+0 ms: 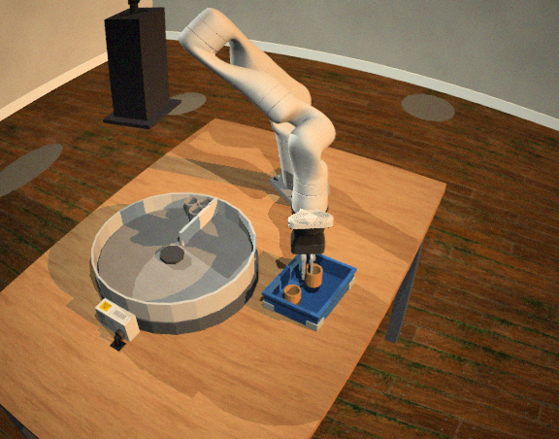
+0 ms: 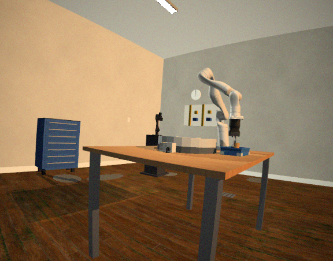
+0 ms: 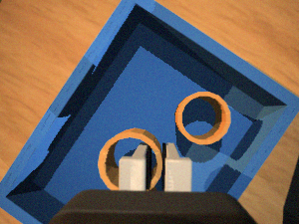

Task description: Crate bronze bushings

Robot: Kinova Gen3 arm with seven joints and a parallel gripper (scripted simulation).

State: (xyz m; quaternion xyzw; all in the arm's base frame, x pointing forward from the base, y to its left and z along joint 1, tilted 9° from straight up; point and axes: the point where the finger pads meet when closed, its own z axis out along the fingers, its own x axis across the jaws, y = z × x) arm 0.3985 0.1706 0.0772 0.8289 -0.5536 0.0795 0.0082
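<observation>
My gripper is now 50 mm above the blue crate and 10 mm to the right of it. The rest, counted from my hand: turning table 330 mm to the right, 50 mm ahead, 30 mm below.
</observation>
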